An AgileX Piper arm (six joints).
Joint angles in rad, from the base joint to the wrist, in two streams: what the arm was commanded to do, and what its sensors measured. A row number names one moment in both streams.
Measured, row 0: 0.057, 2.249, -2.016, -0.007, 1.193, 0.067
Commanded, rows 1 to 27: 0.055, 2.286, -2.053, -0.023, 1.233, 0.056; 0.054, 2.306, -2.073, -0.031, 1.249, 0.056; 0.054, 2.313, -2.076, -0.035, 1.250, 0.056; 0.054, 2.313, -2.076, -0.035, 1.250, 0.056; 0.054, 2.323, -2.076, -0.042, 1.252, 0.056; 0.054, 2.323, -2.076, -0.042, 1.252, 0.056; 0.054, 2.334, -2.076, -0.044, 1.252, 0.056; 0.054, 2.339, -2.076, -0.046, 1.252, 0.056; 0.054, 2.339, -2.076, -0.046, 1.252, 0.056; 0.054, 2.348, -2.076, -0.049, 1.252, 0.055; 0.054, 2.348, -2.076, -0.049, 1.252, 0.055; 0.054, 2.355, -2.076, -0.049, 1.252, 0.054; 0.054, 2.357, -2.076, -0.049, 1.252, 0.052; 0.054, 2.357, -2.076, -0.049, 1.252, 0.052; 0.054, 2.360, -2.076, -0.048, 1.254, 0.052; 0.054, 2.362, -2.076, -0.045, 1.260, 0.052; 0.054, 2.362, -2.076, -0.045, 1.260, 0.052; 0.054, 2.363, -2.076, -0.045, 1.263, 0.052; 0.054, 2.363, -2.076, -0.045, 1.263, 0.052; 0.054, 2.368, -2.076, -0.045, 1.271, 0.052; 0.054, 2.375, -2.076, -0.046, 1.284, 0.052; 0.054, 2.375, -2.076, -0.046, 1.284, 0.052; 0.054, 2.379, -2.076, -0.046, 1.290, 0.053; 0.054, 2.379, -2.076, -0.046, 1.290, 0.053; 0.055, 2.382, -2.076, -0.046, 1.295, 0.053; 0.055, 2.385, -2.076, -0.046, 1.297, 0.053; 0.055, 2.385, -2.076, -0.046, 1.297, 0.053
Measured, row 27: 0.057, 2.378, -2.072, -0.046, 1.213, 0.062
